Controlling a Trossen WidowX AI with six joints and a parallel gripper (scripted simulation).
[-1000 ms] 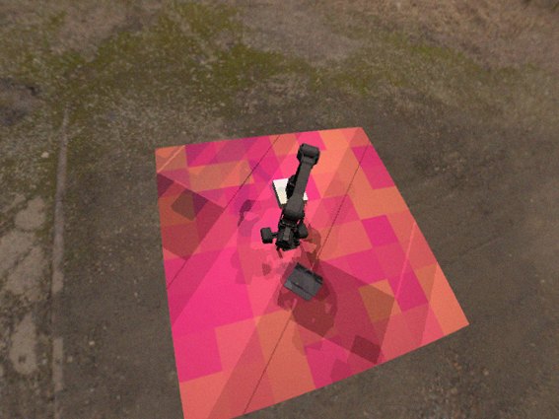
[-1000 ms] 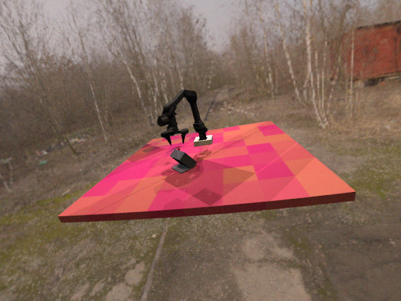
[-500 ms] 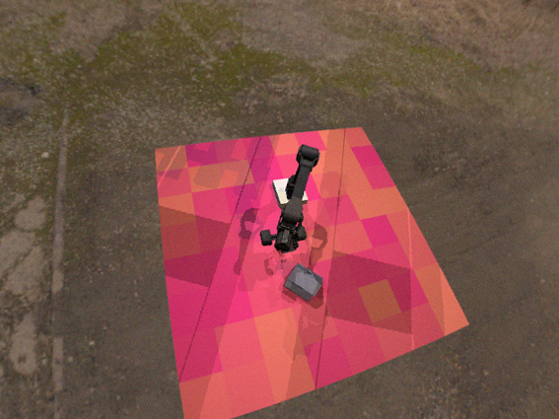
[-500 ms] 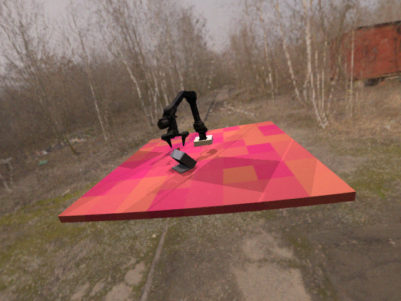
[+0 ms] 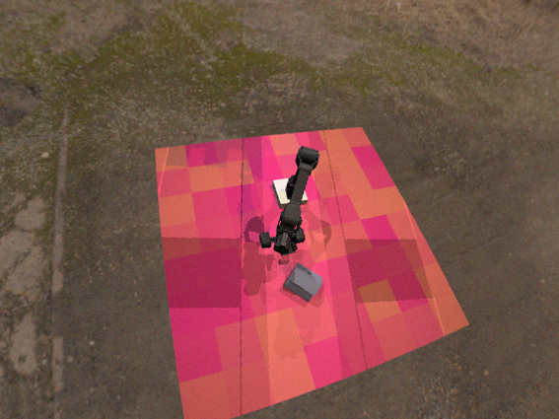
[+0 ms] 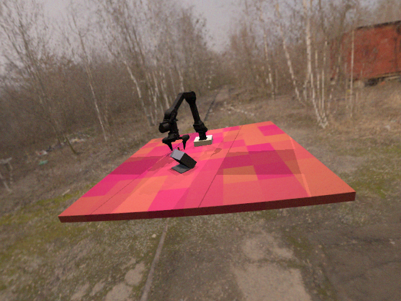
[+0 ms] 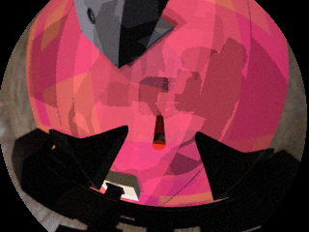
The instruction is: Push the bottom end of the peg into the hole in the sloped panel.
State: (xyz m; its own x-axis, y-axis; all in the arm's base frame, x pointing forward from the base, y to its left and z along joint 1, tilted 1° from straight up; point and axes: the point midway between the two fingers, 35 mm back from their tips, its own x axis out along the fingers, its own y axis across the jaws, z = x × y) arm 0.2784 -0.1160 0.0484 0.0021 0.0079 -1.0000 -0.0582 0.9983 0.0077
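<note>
Right now my gripper tip is right at the red peg. From my gripper tip the other things lie so: grey sloped panel: 160 mm ahead, 90 mm to the left.
</note>
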